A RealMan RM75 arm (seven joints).
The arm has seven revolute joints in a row. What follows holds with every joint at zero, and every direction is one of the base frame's.
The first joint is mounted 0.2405 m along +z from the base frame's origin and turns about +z.
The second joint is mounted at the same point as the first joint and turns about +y.
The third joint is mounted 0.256 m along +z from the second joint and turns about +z.
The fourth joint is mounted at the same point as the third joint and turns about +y.
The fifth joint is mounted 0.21 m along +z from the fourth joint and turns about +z.
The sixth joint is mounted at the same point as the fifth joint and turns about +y.
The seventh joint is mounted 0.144 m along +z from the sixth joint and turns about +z.
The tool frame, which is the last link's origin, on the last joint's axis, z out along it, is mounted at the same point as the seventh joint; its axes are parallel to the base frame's.
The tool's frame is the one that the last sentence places.
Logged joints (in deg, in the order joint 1, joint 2, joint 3, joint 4, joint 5, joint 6, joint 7), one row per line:
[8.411, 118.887, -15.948, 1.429, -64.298, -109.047, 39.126]
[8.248, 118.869, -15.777, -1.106, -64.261, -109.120, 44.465]
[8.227, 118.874, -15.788, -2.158, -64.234, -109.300, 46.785]
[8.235, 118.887, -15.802, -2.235, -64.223, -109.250, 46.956]
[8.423, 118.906, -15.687, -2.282, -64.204, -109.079, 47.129]
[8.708, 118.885, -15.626, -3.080, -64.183, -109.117, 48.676]
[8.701, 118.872, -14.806, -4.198, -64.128, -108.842, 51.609]
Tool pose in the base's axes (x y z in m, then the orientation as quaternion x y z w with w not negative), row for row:
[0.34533, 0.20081, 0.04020, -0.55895, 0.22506, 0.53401, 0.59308]
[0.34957, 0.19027, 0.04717, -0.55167, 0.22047, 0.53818, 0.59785]
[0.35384, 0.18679, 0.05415, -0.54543, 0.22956, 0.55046, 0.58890]
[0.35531, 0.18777, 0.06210, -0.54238, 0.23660, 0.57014, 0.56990]
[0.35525, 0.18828, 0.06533, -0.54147, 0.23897, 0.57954, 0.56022]
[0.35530, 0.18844, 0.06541, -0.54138, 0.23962, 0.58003, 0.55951]
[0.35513, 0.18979, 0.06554, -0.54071, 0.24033, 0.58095, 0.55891]
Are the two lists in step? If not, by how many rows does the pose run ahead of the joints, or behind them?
The pose runs 2 rows behind the joints: the pose in row i belongs to the joints in row i - 2.
